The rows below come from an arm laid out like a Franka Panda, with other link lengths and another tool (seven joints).
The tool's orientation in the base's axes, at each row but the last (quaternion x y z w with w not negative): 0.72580 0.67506 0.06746 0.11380; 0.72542 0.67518 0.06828 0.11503; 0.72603 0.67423 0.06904 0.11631; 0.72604 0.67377 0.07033 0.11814; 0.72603 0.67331 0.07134 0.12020; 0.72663 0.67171 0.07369 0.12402; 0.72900 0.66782 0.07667 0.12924
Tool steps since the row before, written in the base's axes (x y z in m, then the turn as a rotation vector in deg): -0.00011 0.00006 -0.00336 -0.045 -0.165 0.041; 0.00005 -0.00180 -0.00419 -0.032 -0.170 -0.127; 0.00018 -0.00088 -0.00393 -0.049 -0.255 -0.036; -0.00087 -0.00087 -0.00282 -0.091 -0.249 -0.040; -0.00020 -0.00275 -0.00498 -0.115 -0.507 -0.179; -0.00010 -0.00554 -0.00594 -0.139 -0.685 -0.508; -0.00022 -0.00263 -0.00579 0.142 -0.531 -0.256
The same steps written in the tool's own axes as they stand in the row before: 0.00024 -0.00097 0.00321 -0.170 -0.023 -0.039; -0.00155 -0.00093 0.00419 -0.165 -0.053 0.127; -0.00064 -0.00080 0.00390 -0.256 -0.040 0.041; -0.00078 -0.00153 0.00255 -0.253 -0.082 0.034; -0.00246 -0.00136 0.00495 -0.504 -0.126 0.181; -0.00516 -0.00138 0.00612 -0.663 -0.229 0.504; -0.00228 -0.00170 0.00569 -0.498 0.101 0.331
